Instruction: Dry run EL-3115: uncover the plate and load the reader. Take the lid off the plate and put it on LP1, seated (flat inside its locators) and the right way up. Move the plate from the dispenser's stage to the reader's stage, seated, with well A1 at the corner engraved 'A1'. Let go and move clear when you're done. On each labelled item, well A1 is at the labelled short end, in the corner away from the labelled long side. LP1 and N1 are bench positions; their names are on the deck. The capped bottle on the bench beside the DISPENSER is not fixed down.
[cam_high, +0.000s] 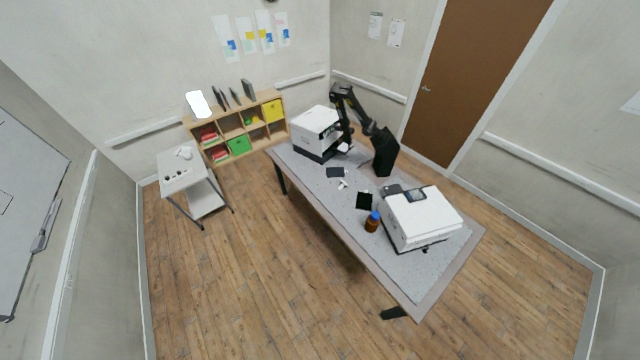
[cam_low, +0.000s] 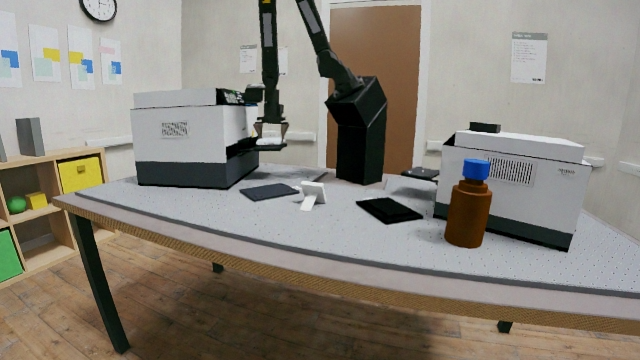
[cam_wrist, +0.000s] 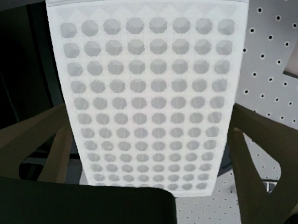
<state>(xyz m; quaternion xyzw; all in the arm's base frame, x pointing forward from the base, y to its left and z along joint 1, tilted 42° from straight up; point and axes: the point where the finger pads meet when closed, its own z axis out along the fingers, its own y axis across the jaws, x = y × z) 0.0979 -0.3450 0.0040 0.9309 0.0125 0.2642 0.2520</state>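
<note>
The white well plate lies right at my hand.
</note>
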